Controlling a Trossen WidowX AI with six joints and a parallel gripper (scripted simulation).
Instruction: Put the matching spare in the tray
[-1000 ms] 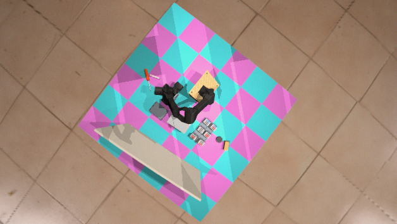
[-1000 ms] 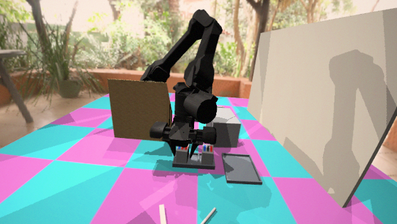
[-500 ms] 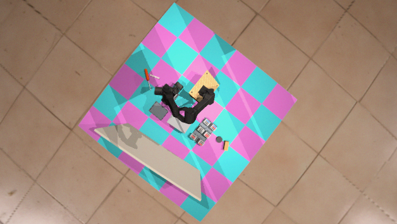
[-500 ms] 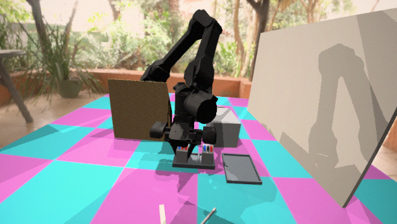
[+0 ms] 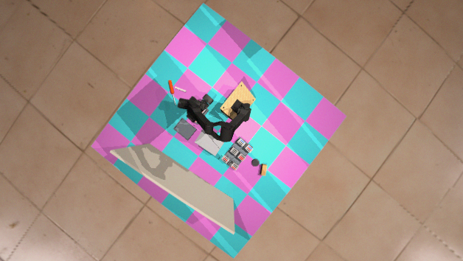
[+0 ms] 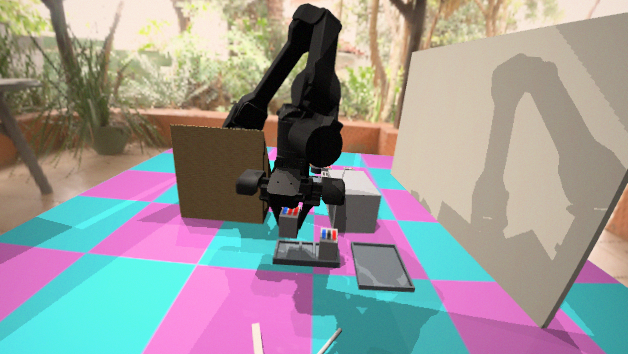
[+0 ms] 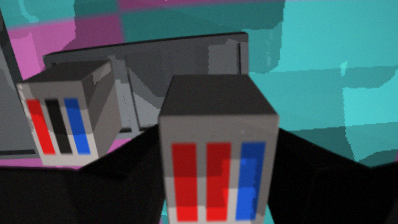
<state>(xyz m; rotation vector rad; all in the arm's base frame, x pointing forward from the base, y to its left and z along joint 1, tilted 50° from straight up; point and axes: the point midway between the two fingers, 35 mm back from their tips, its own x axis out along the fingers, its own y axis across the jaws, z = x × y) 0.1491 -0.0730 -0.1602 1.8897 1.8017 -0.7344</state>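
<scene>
Now: gripper tip 18 cm short of the grey tray, 2 cm to the left of it and 6 cm above it. Round my gripper tip: tall wall panel (39 cm ahead, 19 cm to the left, 16 cm above); then holder rack (4 cm ahead, 6 cm below); then grey mounted unit (14 cm ahead, 18 cm to the left, 1 cm below).
</scene>
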